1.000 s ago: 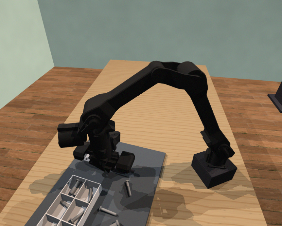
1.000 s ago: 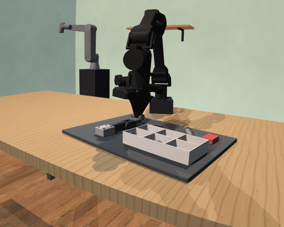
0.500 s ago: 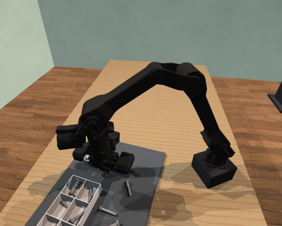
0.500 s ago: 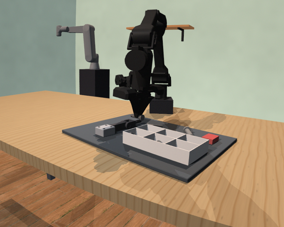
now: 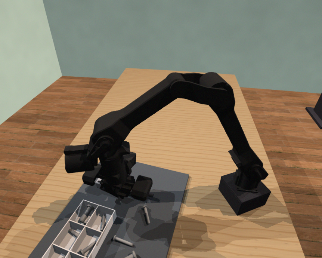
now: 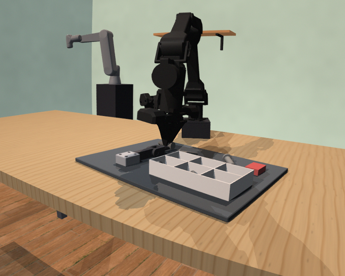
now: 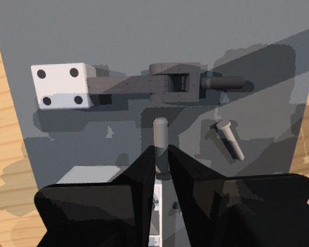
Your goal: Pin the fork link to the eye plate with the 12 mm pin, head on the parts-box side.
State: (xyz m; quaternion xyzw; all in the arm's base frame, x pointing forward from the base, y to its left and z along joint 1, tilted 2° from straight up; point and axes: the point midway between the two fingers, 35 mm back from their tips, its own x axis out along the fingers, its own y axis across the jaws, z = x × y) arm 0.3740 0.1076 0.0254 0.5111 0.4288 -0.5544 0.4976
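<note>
Now: the dark bar 60 mm to the right of my hand and 60 mm below it. Round my hand: grey mounting block: 80 mm ahead, 70 mm to the right, 60 mm below; dark mat: 80 mm below, 40 mm to the left; thick pin: 30 mm below, 10 mm to the right.
</note>
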